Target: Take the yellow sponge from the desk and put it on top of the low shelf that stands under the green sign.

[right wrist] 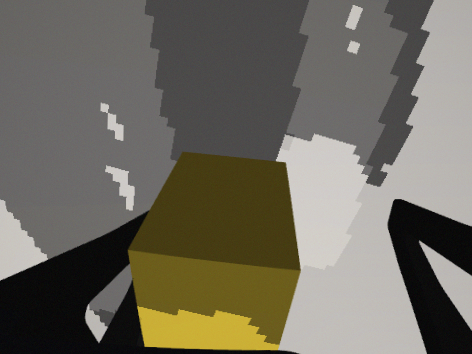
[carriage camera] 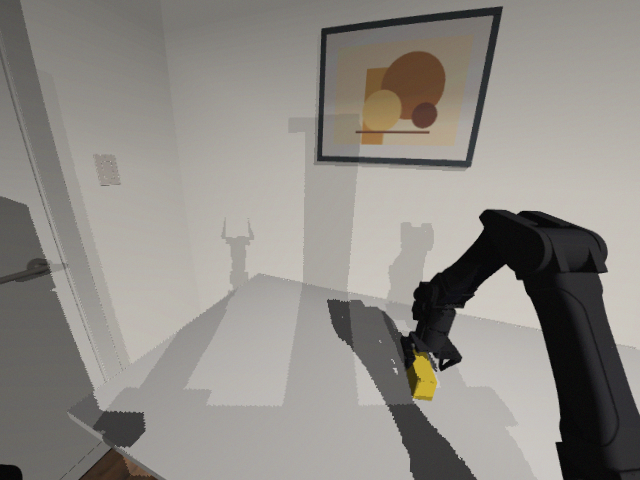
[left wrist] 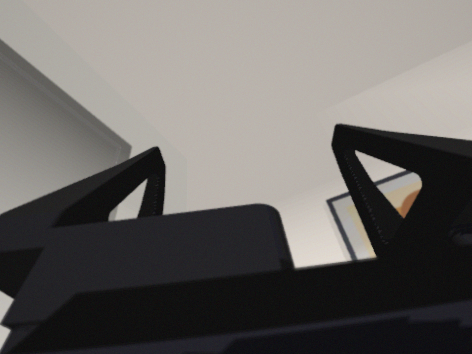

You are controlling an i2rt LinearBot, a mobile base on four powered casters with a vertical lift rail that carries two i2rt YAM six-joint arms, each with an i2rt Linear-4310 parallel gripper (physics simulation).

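Places are measured from the left arm's base along level axes (x right, y ahead, z up), in millimetres.
Pixels of known places: left gripper, fingertip midpoint: (left wrist: 247, 145); right gripper, fingertip midpoint: (right wrist: 277, 215).
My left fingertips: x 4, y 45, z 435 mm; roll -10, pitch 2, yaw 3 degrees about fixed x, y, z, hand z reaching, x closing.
Observation:
For each thing: its top centre in the pictures, then the offset to it from my left fingertips. "spot": a spot on its surface instead. Level surfaces: height alone.
- yellow sponge, middle of its top: (carriage camera: 421, 364) dx +621, dy +303, dz -489 mm
- desk, its level: dz -551 mm
- door with a lever handle, surface spot: (carriage camera: 31, 271) spot: dx -528, dy +488, dz -343 mm
- light switch, middle of its top: (carriage camera: 104, 154) dx -481, dy +798, dz +6 mm
- Wooden floor, its level: dz -1271 mm
The yellow sponge (carriage camera: 422, 379) (right wrist: 220, 215) is on the desk (carriage camera: 248, 361) (right wrist: 425, 165), right of the middle in the carriage view. I cannot tell whether it lies fully flat. My right gripper (carriage camera: 424, 361) (right wrist: 277, 215) is open and low over the desk. The sponge's near part reaches between its spread fingers, close to the left finger and partly hiding it, with a gap to the right finger. My left gripper (left wrist: 247, 145) is open and empty, facing the upper wall and ceiling. The low shelf and the green sign do not show.
A framed picture (carriage camera: 408, 98) (left wrist: 340, 225) hangs on the wall behind the desk. A door with a lever handle (carriage camera: 31, 271) is at the left, near a light switch (carriage camera: 107, 169). Wooden floor (carriage camera: 111, 467) shows past the desk's lower left edge. Arm shadows cross the desk.

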